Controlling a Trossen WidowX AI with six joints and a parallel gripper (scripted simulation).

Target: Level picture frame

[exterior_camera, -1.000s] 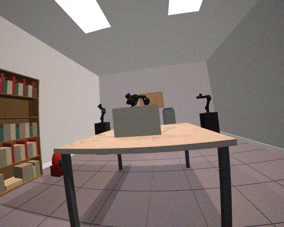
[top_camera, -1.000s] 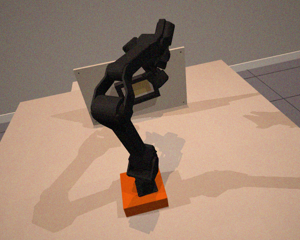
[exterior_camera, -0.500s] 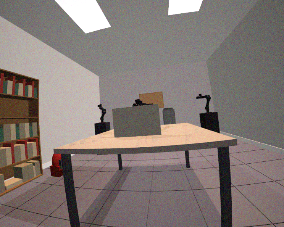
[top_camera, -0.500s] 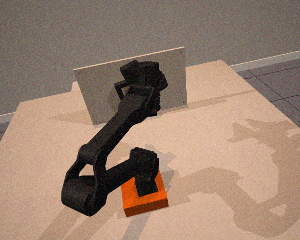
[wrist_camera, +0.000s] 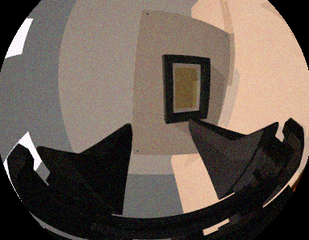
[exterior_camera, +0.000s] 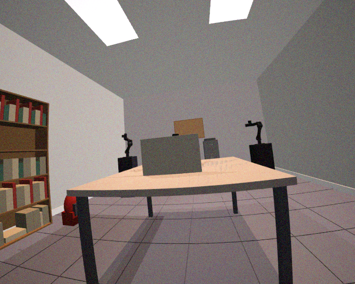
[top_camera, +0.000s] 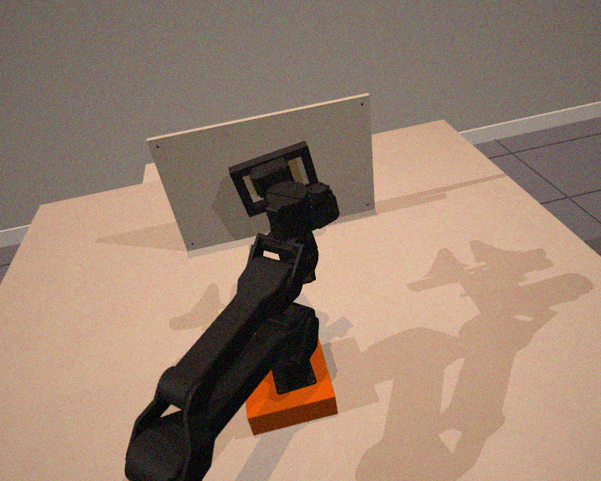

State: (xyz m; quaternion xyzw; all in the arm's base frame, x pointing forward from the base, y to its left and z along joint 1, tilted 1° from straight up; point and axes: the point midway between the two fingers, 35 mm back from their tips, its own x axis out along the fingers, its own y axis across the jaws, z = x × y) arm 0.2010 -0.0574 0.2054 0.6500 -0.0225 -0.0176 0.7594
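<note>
The picture frame lies 200 mm ahead of my gripper tip, 20 mm to the right of it and 100 mm below it. The rest, counted from my gripper tip: wall board (210 mm ahead, 10 mm to the right, 100 mm below).
</note>
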